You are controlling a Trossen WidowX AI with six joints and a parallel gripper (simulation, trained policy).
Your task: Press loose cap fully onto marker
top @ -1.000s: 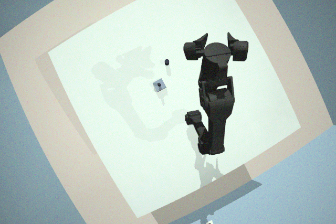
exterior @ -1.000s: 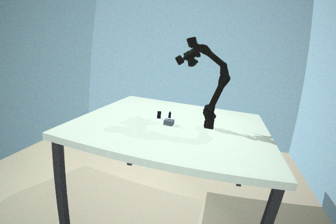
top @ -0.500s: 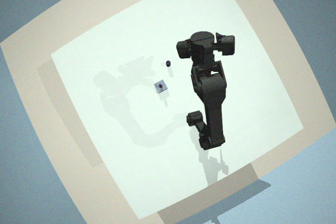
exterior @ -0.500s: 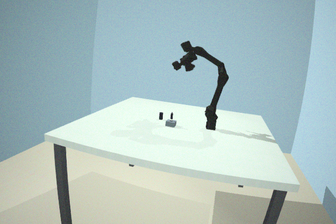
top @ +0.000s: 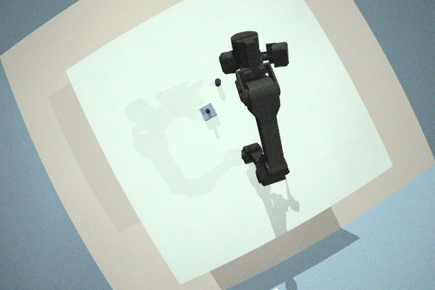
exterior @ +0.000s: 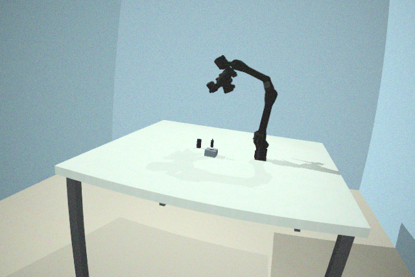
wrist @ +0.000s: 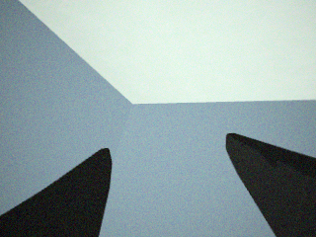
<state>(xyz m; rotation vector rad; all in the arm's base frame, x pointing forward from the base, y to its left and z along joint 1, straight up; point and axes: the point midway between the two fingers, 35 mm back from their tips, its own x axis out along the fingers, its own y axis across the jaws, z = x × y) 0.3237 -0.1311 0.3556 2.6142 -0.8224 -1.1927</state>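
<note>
The dark cap lies 310 mm below my gripper tip, 120 mm to the left of it and 30 mm ahead of it. The rest, counted from my gripper tip: grey holder block: 320 mm below, 230 mm to the left, 70 mm behind.
</note>
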